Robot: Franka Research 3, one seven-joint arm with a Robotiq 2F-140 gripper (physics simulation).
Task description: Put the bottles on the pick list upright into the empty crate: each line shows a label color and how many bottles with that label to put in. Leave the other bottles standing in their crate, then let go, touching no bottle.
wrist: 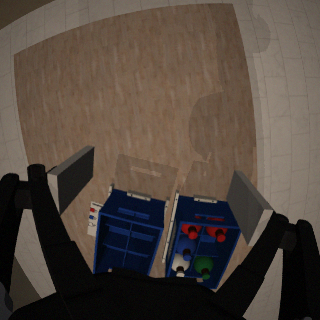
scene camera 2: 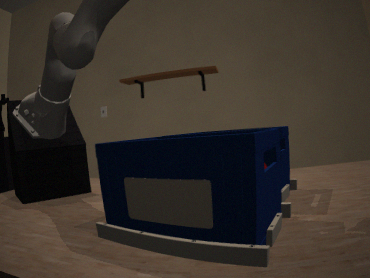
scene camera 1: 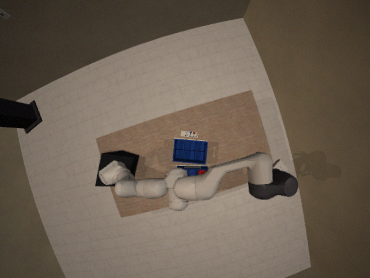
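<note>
My gripper (wrist: 162, 173) is open and empty, high above the table, its fingers spread wide in the wrist view; its fingers cannot be made out in the scene views. The empty crate (scene camera 1: 190, 162) (wrist: 131, 221) is blue with bare compartments. Beside it stands the blue bottle crate (wrist: 233, 250), holding two red bottles (wrist: 191, 231) (wrist: 217, 233), a blue bottle (wrist: 186, 247), a white bottle (wrist: 179, 262) and a green bottle (wrist: 204, 265), all upright. The pick list (scene camera 1: 189, 134) (wrist: 93, 218) shows red, blue and white marks; its numbers are too small to read.
Pale rails (scene camera 2: 182, 245) border the crates on the wooden table (scene camera 1: 225, 115). The arm (scene camera 1: 192, 188) hangs over the bottle crate in scene camera 1. A black pedestal (scene camera 2: 52, 167) stands at the left, and a wall shelf (scene camera 2: 170, 75) shows behind.
</note>
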